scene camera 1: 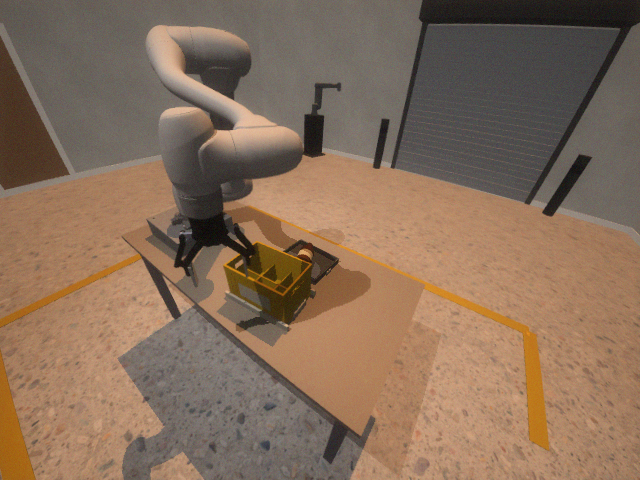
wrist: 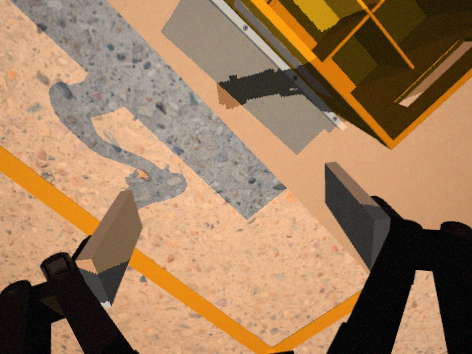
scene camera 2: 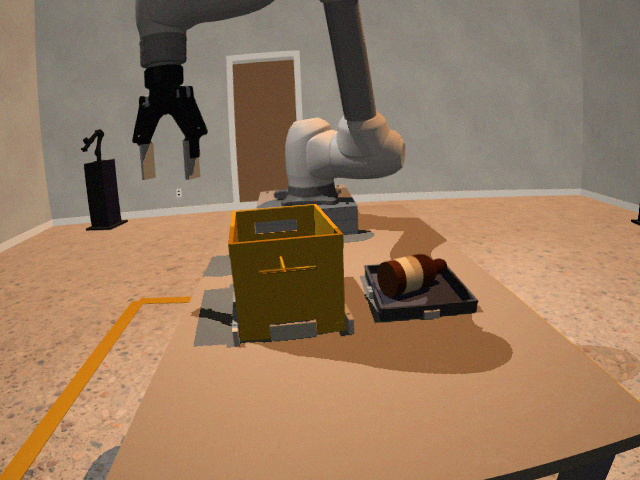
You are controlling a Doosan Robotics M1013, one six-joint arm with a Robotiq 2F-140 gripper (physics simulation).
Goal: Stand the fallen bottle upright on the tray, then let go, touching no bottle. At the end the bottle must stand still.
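Seen in the pictures: gripper, fingertip midpoint: point(scene camera 1: 222, 278) point(wrist: 230, 196) point(scene camera 2: 169, 178); arm's base, link origin: point(scene camera 2: 312, 198).
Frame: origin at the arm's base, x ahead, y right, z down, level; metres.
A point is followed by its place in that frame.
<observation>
A brown bottle with a cream label point(scene camera 1: 306, 253) {y -0.280, x 0.613, z 0.020 m} point(scene camera 2: 413, 273) {y -0.299, x 0.628, z 0.041 m} lies on its side on the dark tray point(scene camera 1: 324, 256) {y -0.396, x 0.624, z 0.092 m} point(scene camera 2: 403, 311) {y -0.276, x 0.723, z 0.080 m}. In the scene camera 2 view its base faces the camera's left and its neck points to the right and back, over the tray. My gripper point(scene camera 1: 219, 272) {y 0.147, x 0.731, z -0.179 m} point(scene camera 2: 170, 167) {y 0.147, x 0.731, z -0.179 m} point(wrist: 230, 196) {y 0.147, x 0.731, z -0.179 m} is open and empty, pointing down. It hangs high, on the far side of the yellow crate from the tray and well apart from the bottle. The bottle and tray do not show in the wrist view.
The yellow crate point(scene camera 1: 281, 304) {y 0.006, x 0.811, z -0.027 m} point(scene camera 2: 289, 289) {y -0.084, x 0.792, z 0.009 m} point(wrist: 432, 108) {y -0.046, x 0.801, z -0.078 m} with inner dividers stands beside the tray on the table point(scene camera 1: 351, 351) {y -0.109, x 1.047, z 0.097 m} point(scene camera 2: 361, 413) {y -0.215, x 1.007, z 0.097 m} point(wrist: 310, 170) {y 0.075, x 0.890, z 0.097 m}, between low pale brackets. No bottle can be made out in its visible compartments. The arm's base point(scene camera 2: 336, 217) {y -0.092, x 0.117, z 0.040 m} stands at the table's far end.
</observation>
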